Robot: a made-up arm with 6 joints. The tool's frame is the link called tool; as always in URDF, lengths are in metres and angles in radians.
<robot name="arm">
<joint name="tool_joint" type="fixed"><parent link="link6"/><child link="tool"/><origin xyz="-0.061 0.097 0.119" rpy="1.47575 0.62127 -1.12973"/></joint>
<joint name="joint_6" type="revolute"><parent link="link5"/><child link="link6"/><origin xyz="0.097 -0.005 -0.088"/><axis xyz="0 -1 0"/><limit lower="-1.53" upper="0.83" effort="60" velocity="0.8"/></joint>
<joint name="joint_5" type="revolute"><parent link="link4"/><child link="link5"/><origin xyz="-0.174 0.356 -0.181"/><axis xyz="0.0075 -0.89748 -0.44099"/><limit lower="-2.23" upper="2.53" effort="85" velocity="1.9"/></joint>
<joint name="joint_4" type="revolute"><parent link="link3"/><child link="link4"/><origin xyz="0.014 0.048 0.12"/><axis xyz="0 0 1"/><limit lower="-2.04" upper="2.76" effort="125" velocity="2.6"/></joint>
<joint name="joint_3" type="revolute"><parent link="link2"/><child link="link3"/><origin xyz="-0.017 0.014 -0.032"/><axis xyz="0 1 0"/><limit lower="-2.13" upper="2.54" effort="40" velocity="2.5"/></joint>
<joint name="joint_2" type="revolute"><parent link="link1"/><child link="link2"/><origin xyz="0.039 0.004 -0.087"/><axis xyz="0.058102 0.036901 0.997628"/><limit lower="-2.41" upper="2.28" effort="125" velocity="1.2"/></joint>
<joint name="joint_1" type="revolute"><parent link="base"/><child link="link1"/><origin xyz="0.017 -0.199 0.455"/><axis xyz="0 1 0"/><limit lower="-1.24" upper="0.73" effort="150" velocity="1.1"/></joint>
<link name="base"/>
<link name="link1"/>
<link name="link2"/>
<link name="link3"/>
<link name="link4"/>
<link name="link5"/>
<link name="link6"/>
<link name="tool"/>
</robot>
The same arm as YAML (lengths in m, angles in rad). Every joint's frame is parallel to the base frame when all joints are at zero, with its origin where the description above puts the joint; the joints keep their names.
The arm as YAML. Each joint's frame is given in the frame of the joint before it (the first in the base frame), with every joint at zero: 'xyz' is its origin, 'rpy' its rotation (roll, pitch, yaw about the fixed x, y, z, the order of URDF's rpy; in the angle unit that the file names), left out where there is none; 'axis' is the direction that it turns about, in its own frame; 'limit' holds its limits. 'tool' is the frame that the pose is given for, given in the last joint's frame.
units:
  length: m
  angle: rad
joints:
  - name: joint_1
    type: revolute
    origin:
      xyz: [0.017, -0.199, 0.455]
    axis: [0.0, 1.0, 0.0]
    limit:
      lower: -1.24
      upper: 0.73
  - name: joint_2
    type: revolute
    origin:
      xyz: [0.039, 0.004, -0.087]
    axis: [0.058102, 0.036901, 0.997628]
    limit:
      lower: -2.41
      upper: 2.28
  - name: joint_3
    type: revolute
    origin:
      xyz: [-0.017, 0.014, -0.032]
    axis: [0.0, 1.0, 0.0]
    limit:
      lower: -2.13
      upper: 2.54
  - name: joint_4
    type: revolute
    origin:
      xyz: [0.014, 0.048, 0.12]
    axis: [0.0, 0.0, 1.0]
    limit:
      lower: -2.04
      upper: 2.76
  - name: joint_5
    type: revolute
    origin:
      xyz: [-0.174, 0.356, -0.181]
    axis: [0.0075, -0.89748, -0.44099]
    limit:
      lower: -2.23
      upper: 2.53
  - name: joint_6
    type: revolute
    origin:
      xyz: [0.097, -0.005, -0.088]
    axis: [0.0, -1.0, 0.0]
    limit:
      lower: -1.53
      upper: 0.83
tool:
  origin:
    xyz: [-0.061, 0.097, 0.119]
    rpy: [1.4757, 0.6213, -1.1297]

